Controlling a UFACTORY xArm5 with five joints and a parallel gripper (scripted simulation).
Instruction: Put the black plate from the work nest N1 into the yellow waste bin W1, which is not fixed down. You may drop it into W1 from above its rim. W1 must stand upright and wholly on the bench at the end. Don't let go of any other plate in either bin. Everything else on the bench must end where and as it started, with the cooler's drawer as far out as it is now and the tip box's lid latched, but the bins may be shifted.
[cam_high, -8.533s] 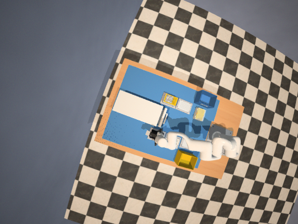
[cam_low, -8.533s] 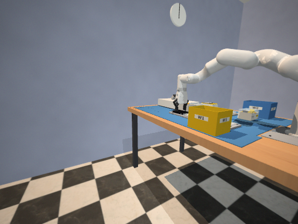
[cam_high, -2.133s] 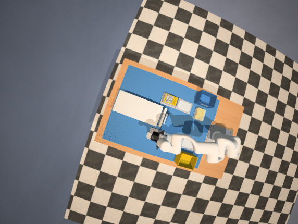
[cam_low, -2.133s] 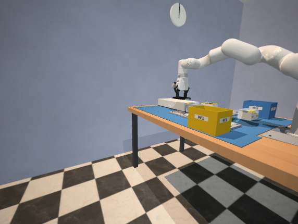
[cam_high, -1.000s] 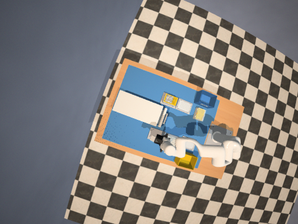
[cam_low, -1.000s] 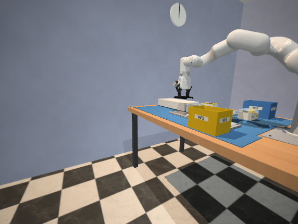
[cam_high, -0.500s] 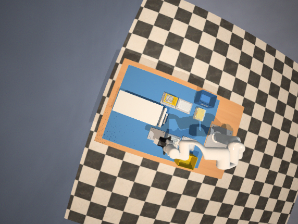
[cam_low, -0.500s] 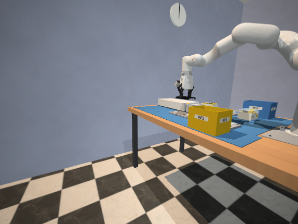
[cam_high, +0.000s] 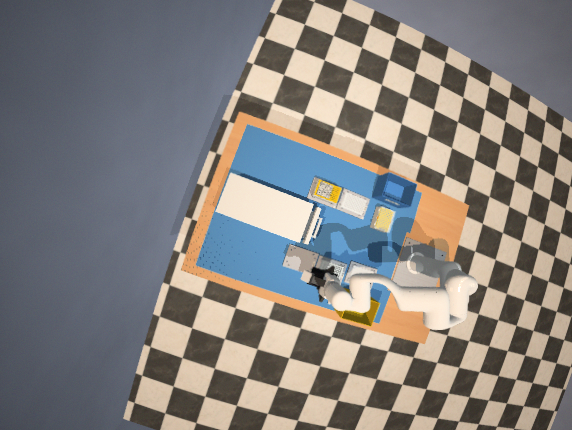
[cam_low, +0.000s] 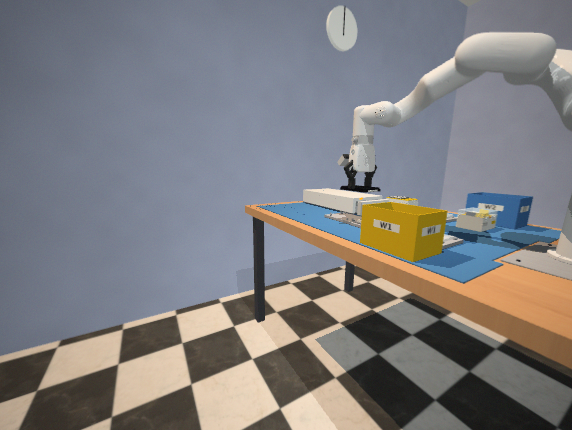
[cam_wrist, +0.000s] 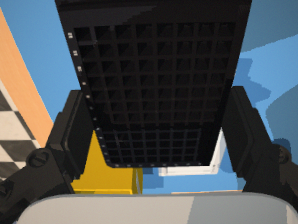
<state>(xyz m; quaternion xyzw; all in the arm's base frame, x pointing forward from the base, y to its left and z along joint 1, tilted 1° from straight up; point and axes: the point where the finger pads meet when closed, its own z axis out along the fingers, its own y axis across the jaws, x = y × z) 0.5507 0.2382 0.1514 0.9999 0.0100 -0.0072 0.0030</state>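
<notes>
Now: hand 26 cm past the yellow waste bin W1, 9 cm to the right of it and 12 cm above it. Also, from my hand: drawer (23 cm ahead, 22 cm to the right, 13 cm below); black plate (1 cm below); white plate (7 cm behind, 4 cm to the right, 14 cm below).
</notes>
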